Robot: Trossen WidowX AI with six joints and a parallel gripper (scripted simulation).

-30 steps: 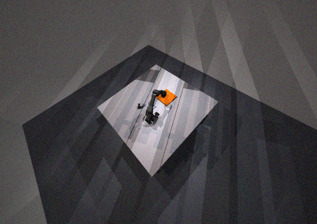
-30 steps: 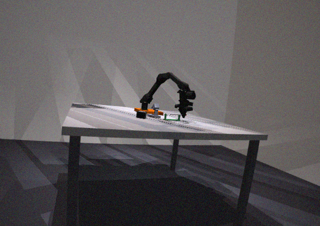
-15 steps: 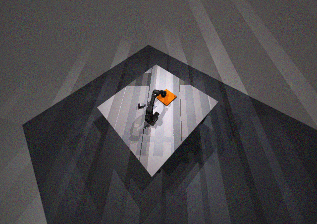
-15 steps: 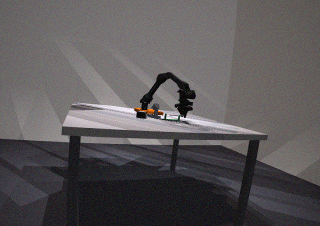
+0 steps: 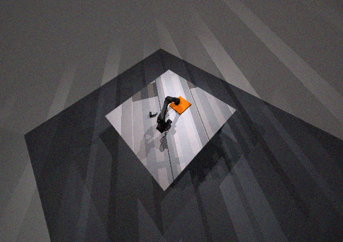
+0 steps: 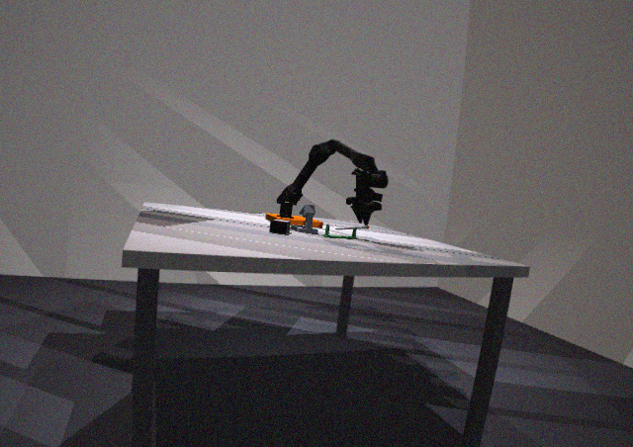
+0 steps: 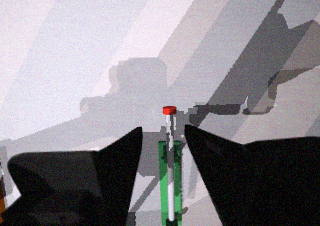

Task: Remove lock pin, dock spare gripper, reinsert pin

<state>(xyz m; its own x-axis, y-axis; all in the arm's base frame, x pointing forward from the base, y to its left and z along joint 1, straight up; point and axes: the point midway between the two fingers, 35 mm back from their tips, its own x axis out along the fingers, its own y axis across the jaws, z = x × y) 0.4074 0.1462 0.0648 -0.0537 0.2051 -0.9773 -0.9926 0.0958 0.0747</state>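
Now: the green cradle 100 mm to the right of my gripper tip and 40 mm below it. Round my gripper tip: grey mount socket 190 mm to the right, 140 mm behind, 10 mm below; spare gripper 320 mm to the right, 80 mm behind, 40 mm below.
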